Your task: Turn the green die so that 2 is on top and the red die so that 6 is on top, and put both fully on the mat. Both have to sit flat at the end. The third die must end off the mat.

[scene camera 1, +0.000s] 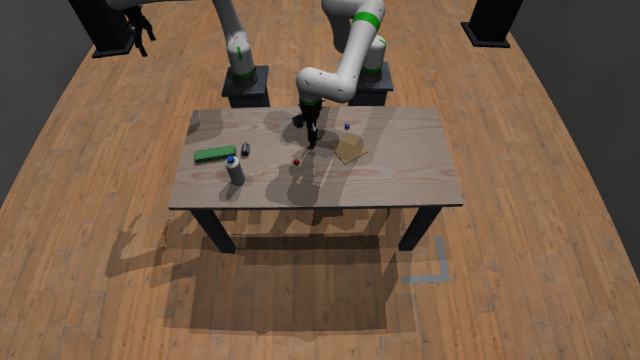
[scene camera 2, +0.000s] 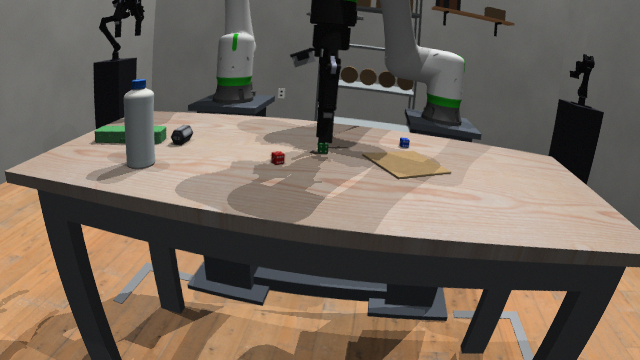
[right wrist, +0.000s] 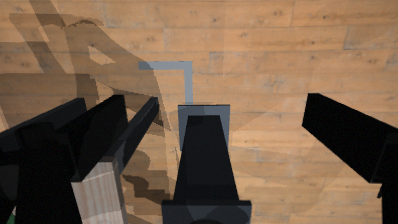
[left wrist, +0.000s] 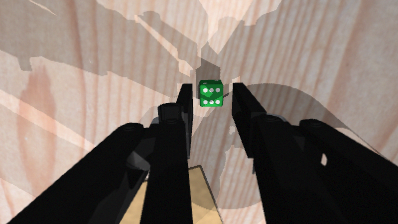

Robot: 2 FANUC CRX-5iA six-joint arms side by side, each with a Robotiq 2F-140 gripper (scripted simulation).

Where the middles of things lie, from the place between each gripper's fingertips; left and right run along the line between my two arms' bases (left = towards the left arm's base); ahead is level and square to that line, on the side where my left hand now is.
Right now the tan mat [scene camera 2: 405,164] is 180 mm to the left of my left hand, 60 mm below it and 20 mm ahead of it. Round my left hand: bottle [scene camera 2: 139,102] (350 mm to the right, 170 mm ahead, 20 mm above).
Right now my right hand is 720 mm short of the bottle, 520 mm to the right of it and 190 mm above it. Round my right hand: tan mat: 1050 mm to the left, 570 mm ahead, 270 mm below.
